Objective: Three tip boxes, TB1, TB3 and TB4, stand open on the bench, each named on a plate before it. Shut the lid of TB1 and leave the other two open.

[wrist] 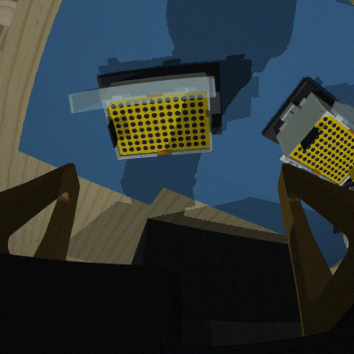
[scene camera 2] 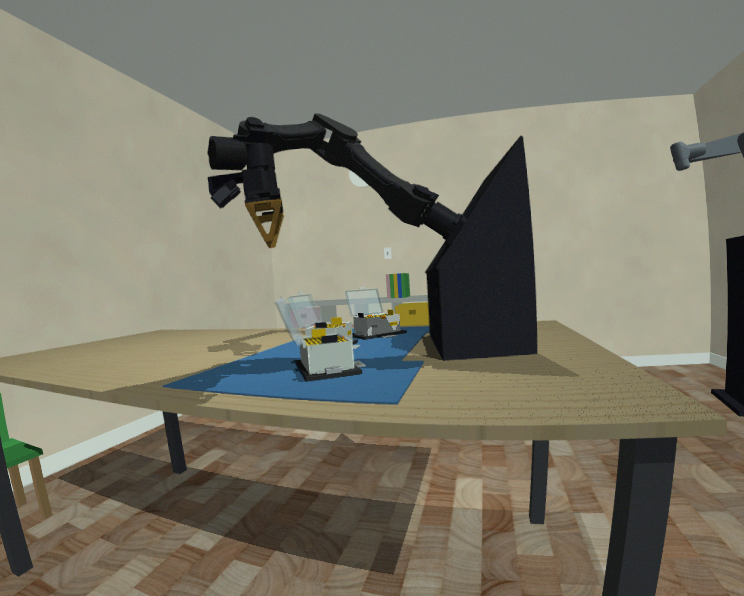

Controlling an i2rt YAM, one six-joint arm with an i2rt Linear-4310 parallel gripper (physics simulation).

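Seen in the pictures: gripper, fingertip midpoint: (wrist: 177,174) (scene camera 2: 270,245); arm's base, link origin: (scene camera 2: 457,229).
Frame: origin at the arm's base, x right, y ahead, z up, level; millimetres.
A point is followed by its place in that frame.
Observation:
The nearest box, which I take as TB1 (scene camera 2: 327,358) (wrist: 161,125), is white with a yellow dotted rack. Its clear lid (scene camera 2: 286,317) @(x -358, y 213, z -163 mm) (wrist: 90,101) @(x -349, y 231, z -134 mm) stands open on the side away from the arm's base, leaning outward. A second box (scene camera 2: 344,329) @(x -55, y 302, z -224 mm) (wrist: 327,145) stands behind it, with its lid (scene camera 2: 304,310) @(x -76, y 413, z -176 mm) up. The third box (scene camera 2: 374,325) @(x 108, y 300, z -241 mm) stands farther back, with its clear lid (scene camera 2: 363,302) @(x 193, y 385, z -176 mm) up. No plate is readable, so I cannot tell TB3 from TB4. My gripper (scene camera 2: 271,243) @(x -307, y 292, z -23 mm) (wrist: 177,174) @(x -307, y 292, z -23 mm) is open and empty, high above the boxes.
The boxes stand on a blue mat (scene camera 2: 248,378) @(x -380, y 306, z -278 mm) (wrist: 65,65) @(x -397, y 169, z -278 mm) on the wooden table (scene camera 2: 527,403) @(x -349, y -180, z -281 mm) (wrist: 27,65) @(x -446, y 134, z -281 mm). The arm's black wedge-shaped base (scene camera 2: 484,279) @(x -91, y -76, z -119 mm) stands to the right of the boxes in the scene view. Books (scene camera 2: 398,285) stand on furniture behind the table.

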